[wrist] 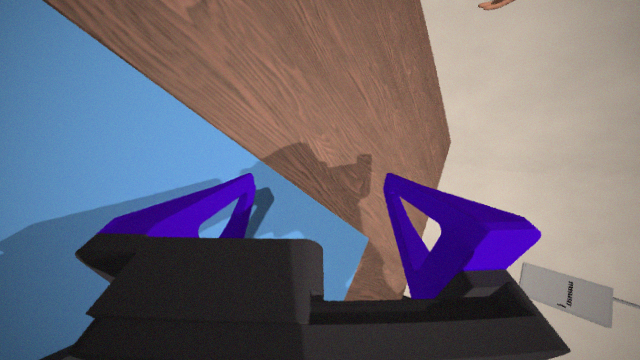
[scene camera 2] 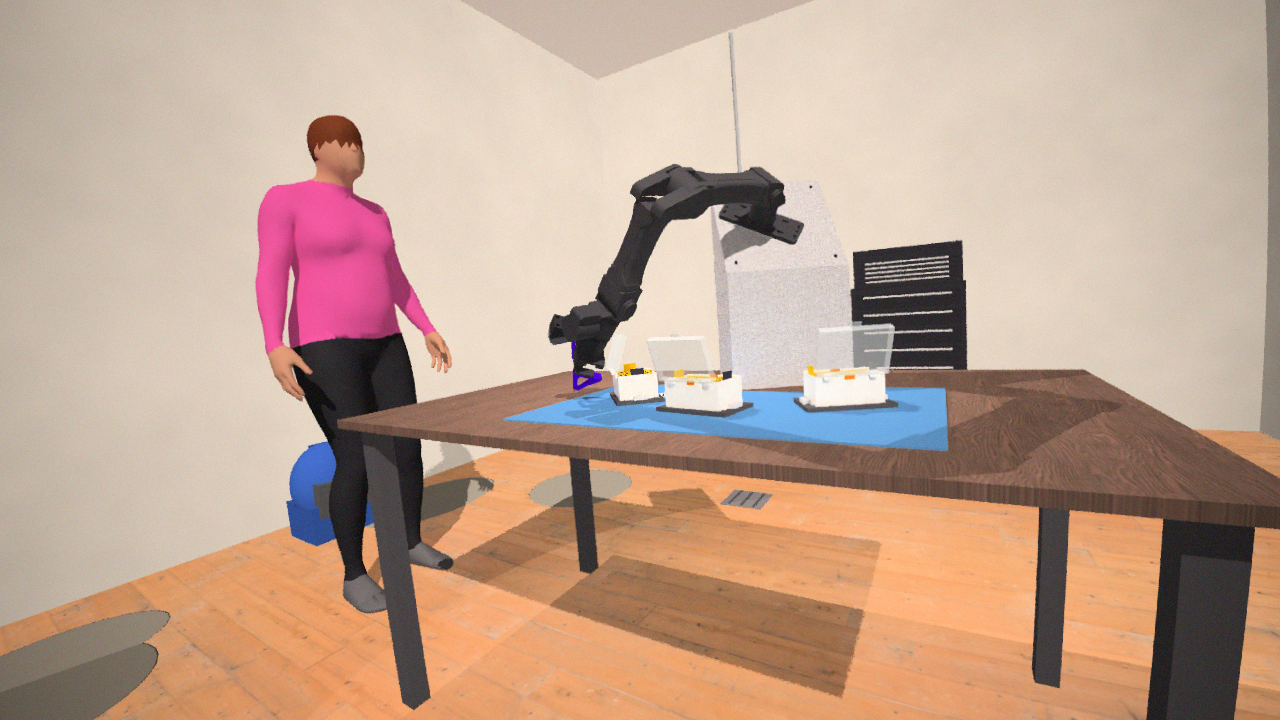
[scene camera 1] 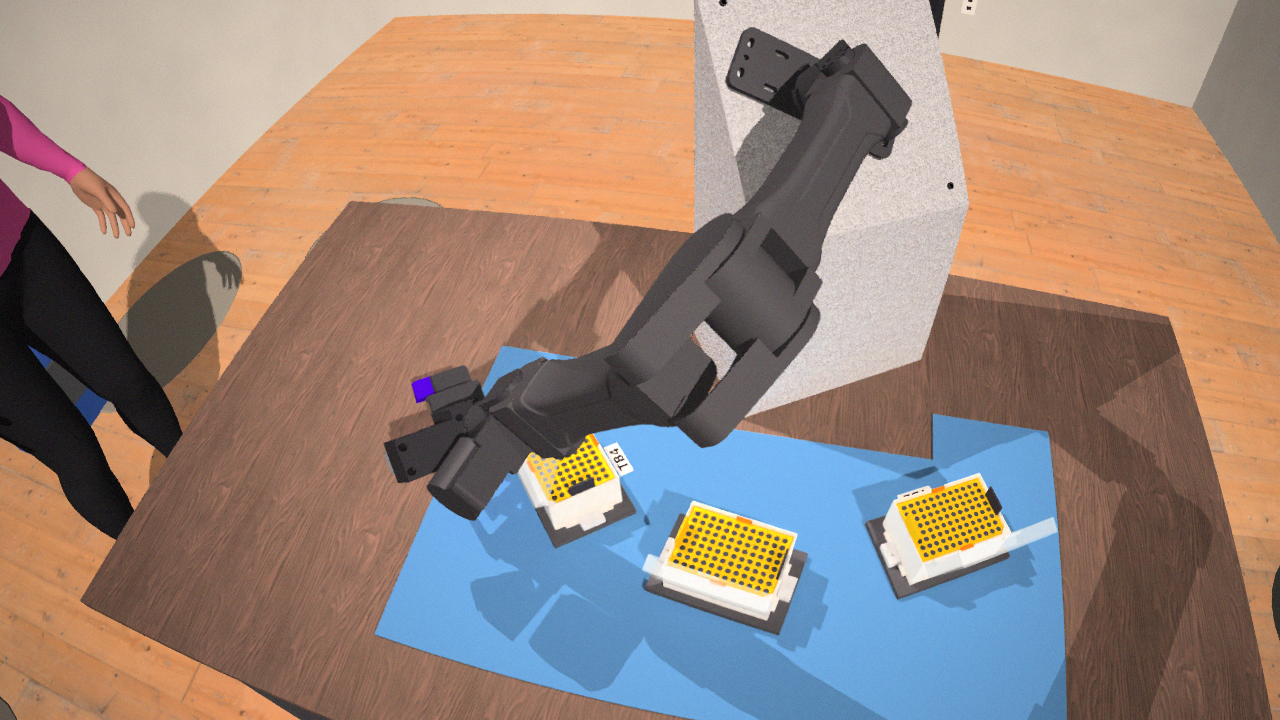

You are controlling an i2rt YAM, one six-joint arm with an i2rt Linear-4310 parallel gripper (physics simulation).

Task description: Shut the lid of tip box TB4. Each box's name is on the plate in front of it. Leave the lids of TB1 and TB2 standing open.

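Where they show: gripper, between the fingertips: [wrist: 319,180] [scene camera 2: 575,374]; arm's base, origin of its link: [scene camera 2: 760,221] [scene camera 1: 817,94].
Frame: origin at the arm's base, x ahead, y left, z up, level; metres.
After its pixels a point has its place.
Note:
TB4 [scene camera 1: 586,511] @(z -0.375, x 0.354, y -0.101 m) [scene camera 2: 634,387] @(z -0.360, x 0.360, y -0.106 m) is a white box with a yellow tip rack, left on the mat; its nameplate [scene camera 1: 618,458] @(z -0.392, x 0.263, y -0.113 m) is readable. Its clear lid [scene camera 2: 616,355] @(z -0.288, x 0.388, y -0.124 m) stands open, roughly upright; the arm hides it in scene camera 1. My gripper [scene camera 1: 438,431] @(z -0.336, x 0.377, y -0.299 m) [scene camera 2: 586,380] @(z -0.336, x 0.377, y -0.299 m) [wrist: 319,180] @(z -0.336, x 0.377, y -0.299 m) is open and empty, low beside TB4 on the lid's side, left of it. Contact with the lid cannot be told. The middle box [scene camera 1: 720,580] @(z -0.249, x 0.418, y 0.092 m) [scene camera 2: 702,394] @(z -0.357, x 0.383, y 0.104 m) and right box [scene camera 1: 953,564] @(z -0.270, x 0.298, y 0.292 m) [scene camera 2: 843,390] @(z -0.360, x 0.241, y 0.305 m) have open lids; their names are not readable. TB4 does not show in the wrist view.
The blue mat [scene camera 1: 859,653] @(z -0.394, x 0.370, y 0.246 m) [scene camera 2: 913,420] @(z -0.394, x 0.272, y 0.430 m) [wrist: 100,125] @(z -0.394, x 0.472, y -0.233 m) lies on the brown table [scene camera 1: 268,501] @(z -0.398, x 0.552, y -0.486 m) [scene camera 2: 1029,420] @(z -0.397, x 0.191, y 0.567 m) [wrist: 300,90] @(z -0.397, x 0.423, y -0.371 m). The grey pedestal [scene camera 1: 859,295] @(z -0.228, x 0.030, y 0.089 m) [scene camera 2: 783,322] @(z -0.247, x 0.045, y 0.076 m) carries the arm at the back. A person [scene camera 1: 53,358] [scene camera 2: 340,268] stands beyond the table's left side.

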